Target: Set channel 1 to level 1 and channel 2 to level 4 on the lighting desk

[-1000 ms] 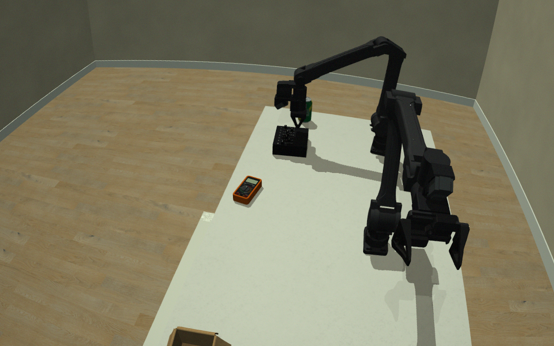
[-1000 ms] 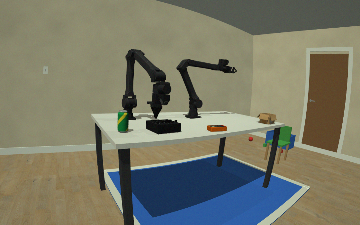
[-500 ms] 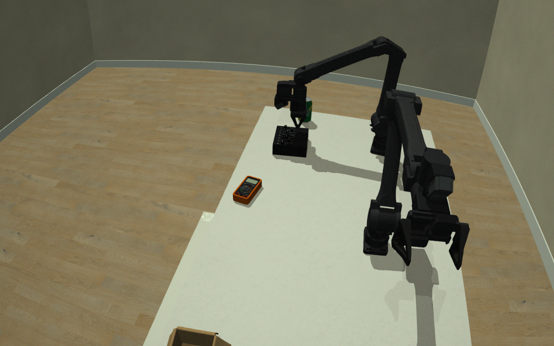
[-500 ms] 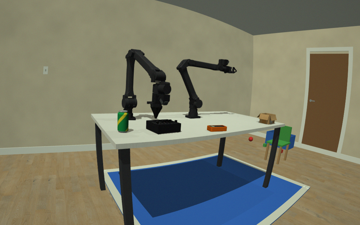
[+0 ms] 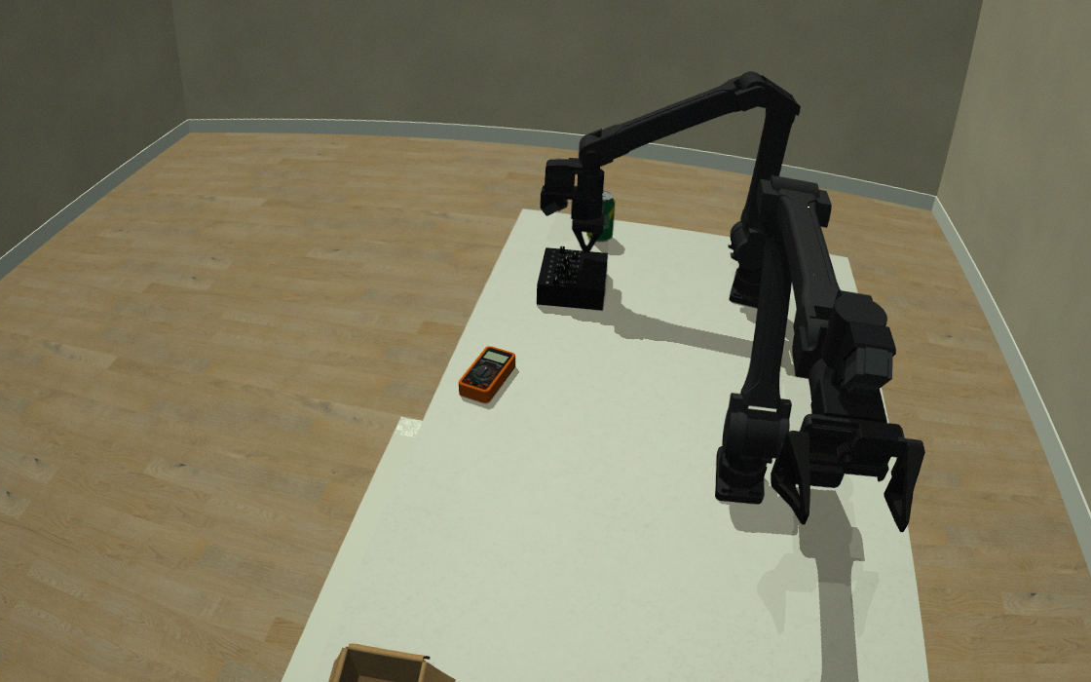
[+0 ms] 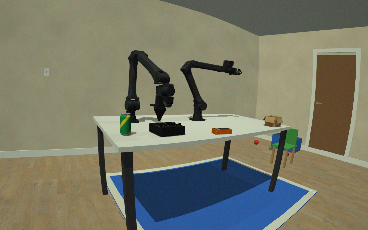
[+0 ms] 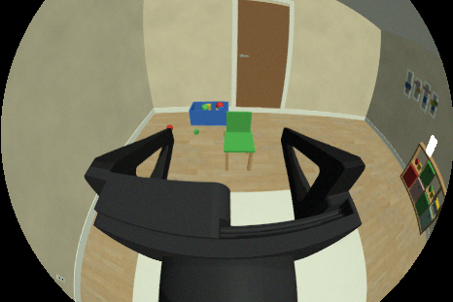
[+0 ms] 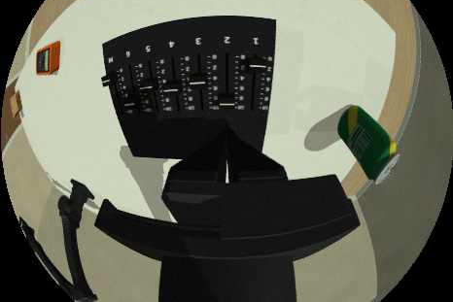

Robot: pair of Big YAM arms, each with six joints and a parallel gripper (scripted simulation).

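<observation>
My right gripper is now 2 cm short of the channel 2 fader cap and 2 cm above it. The rest, counted from my right hand: channel 1 fader cap: 6 cm ahead, 2 cm to the right, 2 cm below; orange multimeter: 40 cm to the left, 11 cm ahead, 7 cm below; can: 21 cm to the right, 2 cm below.
</observation>
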